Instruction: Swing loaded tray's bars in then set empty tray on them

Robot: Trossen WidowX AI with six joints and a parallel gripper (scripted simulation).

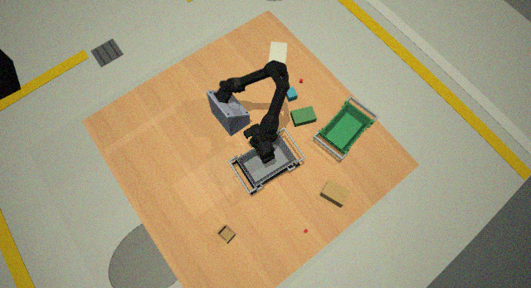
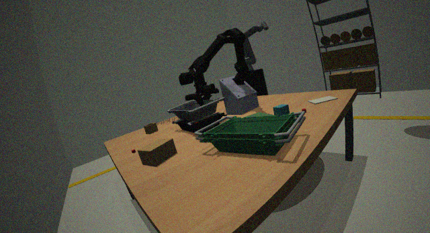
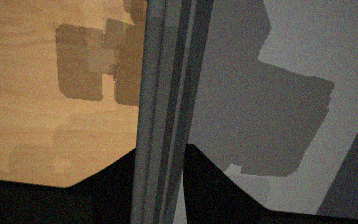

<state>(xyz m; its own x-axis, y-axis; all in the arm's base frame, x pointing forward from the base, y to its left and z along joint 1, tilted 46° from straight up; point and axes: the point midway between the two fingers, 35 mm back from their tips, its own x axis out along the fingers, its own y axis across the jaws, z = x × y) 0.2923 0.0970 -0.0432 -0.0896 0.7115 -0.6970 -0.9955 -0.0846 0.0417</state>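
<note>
The grey plastic tray is 7 cm ahead of my gripper tip and 3 cm above it. Round my gripper tip: teal cube: 33 cm to the left, 22 cm behind, 6 cm below; small brown box: 33 cm to the right, 25 cm ahead, 7 cm below; green block: 32 cm to the left, 7 cm behind, 6 cm below.
</note>
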